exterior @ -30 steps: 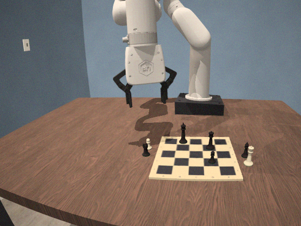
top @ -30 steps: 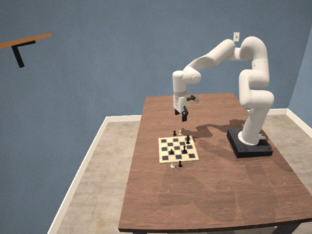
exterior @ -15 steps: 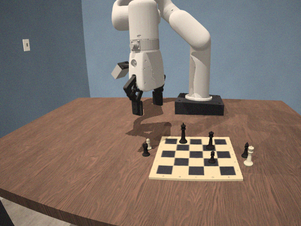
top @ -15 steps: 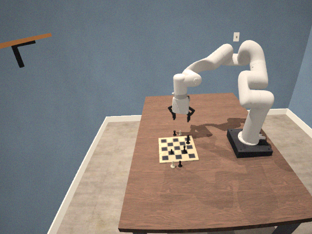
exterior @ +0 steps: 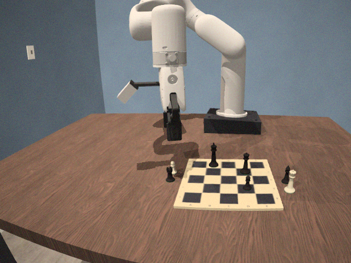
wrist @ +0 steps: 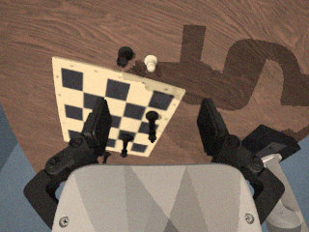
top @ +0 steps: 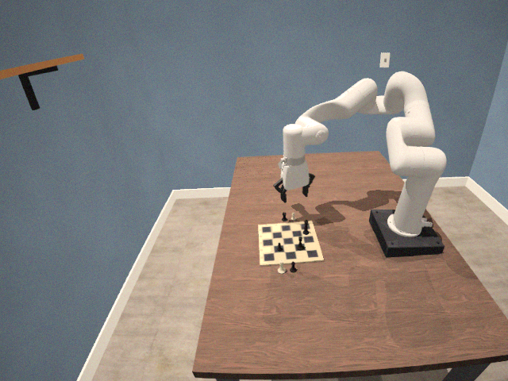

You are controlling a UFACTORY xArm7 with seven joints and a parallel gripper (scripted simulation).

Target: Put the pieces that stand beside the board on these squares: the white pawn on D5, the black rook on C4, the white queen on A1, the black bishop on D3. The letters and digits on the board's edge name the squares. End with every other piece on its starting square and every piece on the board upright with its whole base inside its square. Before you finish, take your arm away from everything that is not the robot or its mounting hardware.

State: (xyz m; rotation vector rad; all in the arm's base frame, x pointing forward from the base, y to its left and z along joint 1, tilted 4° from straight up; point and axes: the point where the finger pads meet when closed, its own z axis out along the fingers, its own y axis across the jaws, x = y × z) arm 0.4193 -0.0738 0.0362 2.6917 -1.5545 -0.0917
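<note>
My gripper is now 100 mm above the white pawn. Round my hand: white queen (290 mm to the left, 90 mm below, 20 mm ahead); then black pawn (190 mm to the left, 90 mm below, 40 mm ahead); then chessboard (140 mm to the left, 110 mm below, 10 mm ahead).
</note>
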